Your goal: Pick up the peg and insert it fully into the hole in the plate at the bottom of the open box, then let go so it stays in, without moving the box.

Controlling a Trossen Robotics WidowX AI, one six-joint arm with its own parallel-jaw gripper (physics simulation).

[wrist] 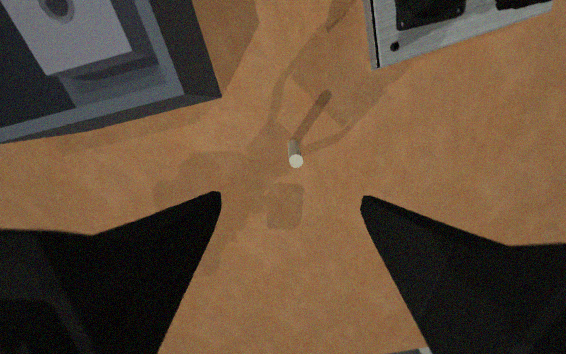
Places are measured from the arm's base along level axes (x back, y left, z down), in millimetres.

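Pixels of known places: gripper, between the fingertips: (291, 200).
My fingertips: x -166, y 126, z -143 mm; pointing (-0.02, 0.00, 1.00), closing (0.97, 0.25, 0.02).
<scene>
For each thing: its middle in the pictures, then the offset to it from my fingertips. "spot": a spot on its surface instead. Level surfaces: height alone.
- thin pale peg, middle of its body: (294, 151) dx +7, dy +4, dz +125 mm
- dark blue-grey open box, a spot on its surface: (176, 80) spot: dx -71, dy -84, dz +67 mm
- light grey plate, middle of its body: (84, 15) dx -165, dy -168, dz +131 mm
- round hole, a spot on its surface: (59, 6) spot: dx -173, dy -172, dz +118 mm
- brown table, height of its surface: dz +165 mm
A thin pale peg (295, 156) stands upright on the brown table, seen almost from above, near the middle of the wrist view. My gripper (291, 200) is open and empty; its two black fingers stand wide apart, and the peg shows between and a little beyond their tips in the picture. The dark blue-grey open box (176, 80) is at the upper left, partly cut off by the view's edge. Inside it lies a light grey plate (95, 45) with a round hole (59, 6) at the top edge of the view.
A silvery metal panel (430, 42) with black recesses and a small dark hole lies at the upper right, partly cut off. A sliver of a grey object (412, 351) shows at the bottom edge. Shadows of the arm and peg fall on the brown table (475, 150).
</scene>
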